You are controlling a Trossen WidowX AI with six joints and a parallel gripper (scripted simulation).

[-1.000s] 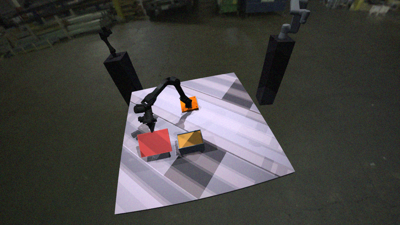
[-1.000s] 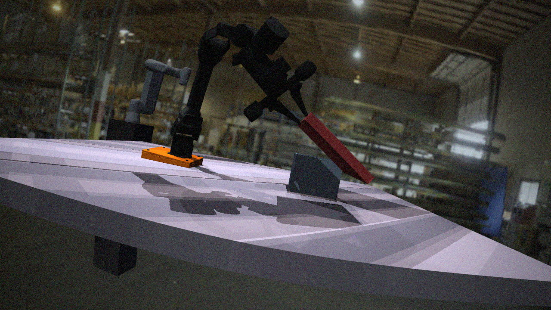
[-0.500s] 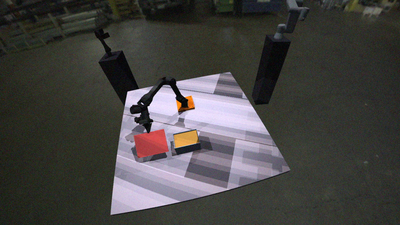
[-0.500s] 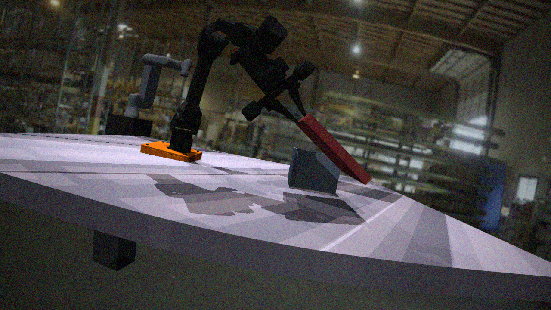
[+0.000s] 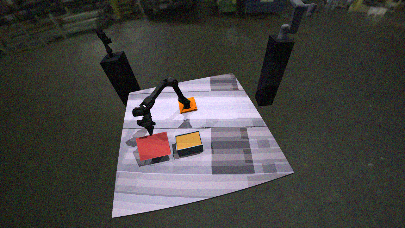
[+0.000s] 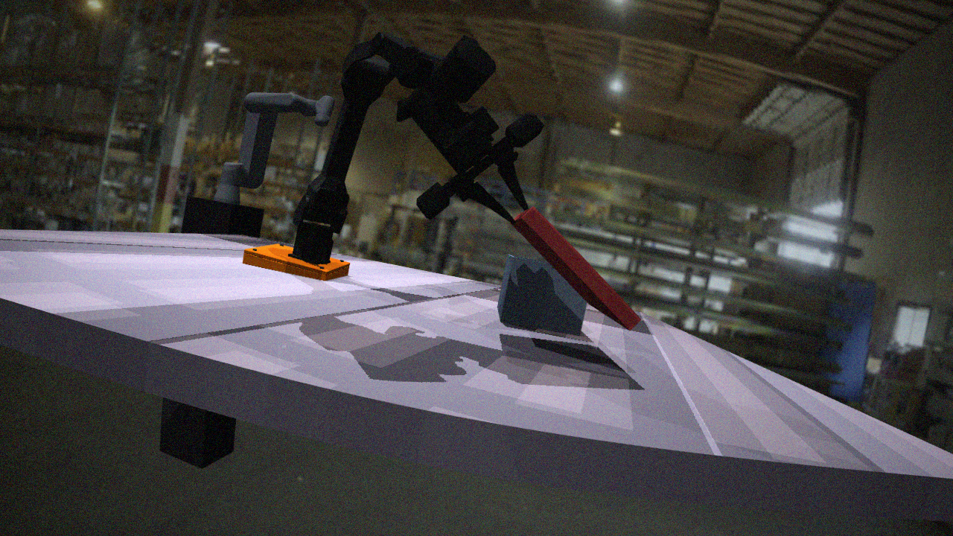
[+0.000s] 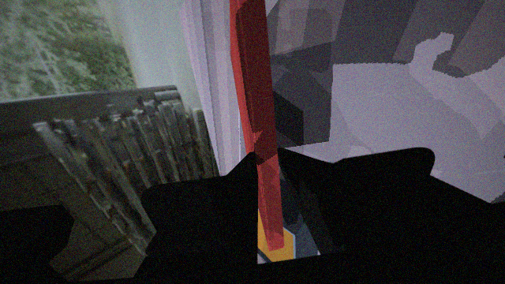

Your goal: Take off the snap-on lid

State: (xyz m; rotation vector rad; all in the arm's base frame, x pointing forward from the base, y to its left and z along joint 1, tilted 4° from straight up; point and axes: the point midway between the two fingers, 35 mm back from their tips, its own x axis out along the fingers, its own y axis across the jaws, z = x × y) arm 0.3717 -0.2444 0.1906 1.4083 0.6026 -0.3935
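Right now the red lid is 70 mm ahead of my gripper tip, 10 mm to the left of it and 40 mm below it. Round my gripper tip: dark storage box 30 mm ahead, 270 mm to the left, 110 mm below.
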